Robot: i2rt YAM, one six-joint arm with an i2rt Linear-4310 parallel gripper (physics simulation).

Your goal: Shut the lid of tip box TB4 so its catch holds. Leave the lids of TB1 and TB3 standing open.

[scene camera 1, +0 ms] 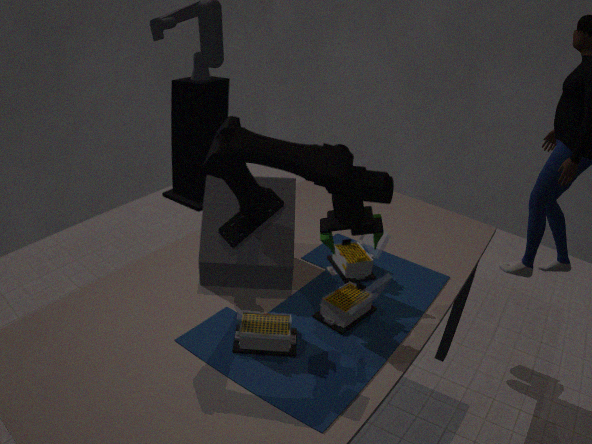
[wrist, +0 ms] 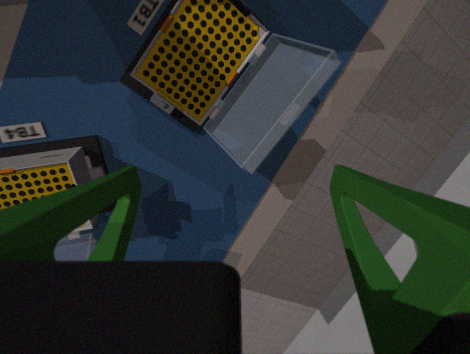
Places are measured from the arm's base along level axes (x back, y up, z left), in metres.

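Where they show: gripper, fingertip midpoint: [scene camera 1: 354, 250] [wrist: 235, 176]; arm's base at its link origin: [scene camera 1: 251, 217].
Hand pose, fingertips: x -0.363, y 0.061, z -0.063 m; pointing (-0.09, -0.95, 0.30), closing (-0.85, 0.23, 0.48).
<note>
Things, the pixels of their top centre, and the offset from my fingertips. "pt": a spot on its surface instead. Level surfaces: height alone.
- Tip box TB4 at a spot on its surface: [scene camera 1: 265, 327] pt dx +0.076, dy -0.122, dz -0.238 m
- TB1 at its top centre: [wrist: 203, 52] [scene camera 1: 349, 292] dx +0.022, dy -0.164, dz +0.056 m
- far box at its top centre: [scene camera 1: 353, 248] dx +0.125, dy -0.164, dz +0.272 m
- blue mat at its surface level: dy -0.238 m
Tip box TB4 [scene camera 1: 265, 327] [wrist: 35, 180] sits at the front left of the mat, its yellow tip rack uncovered. Its clear lid [wrist: 75, 247] stands open, seen partly behind the left finger in the wrist view. TB1 [scene camera 1: 347, 299] [wrist: 195, 60] is the middle box, its clear lid [scene camera 1: 380, 284] [wrist: 275, 95] open toward the table edge. The far box [scene camera 1: 355, 255], by elimination TB3, has its lid [scene camera 1: 382, 246] open; it does not show in the wrist view. My gripper [scene camera 1: 353, 249] [wrist: 235, 176] is open and empty, above the boxes, right of TB4 in the wrist view.
The boxes stand on a blue mat [scene camera 1: 295, 385] [wrist: 65, 102] near the table's right edge. The arm's grey base block [scene camera 1: 245, 275] is behind to the left. A person [scene camera 1: 575, 120] stands beyond the table at the right, and another arm stands on a black pedestal [scene camera 1: 200, 130] at the back.
</note>
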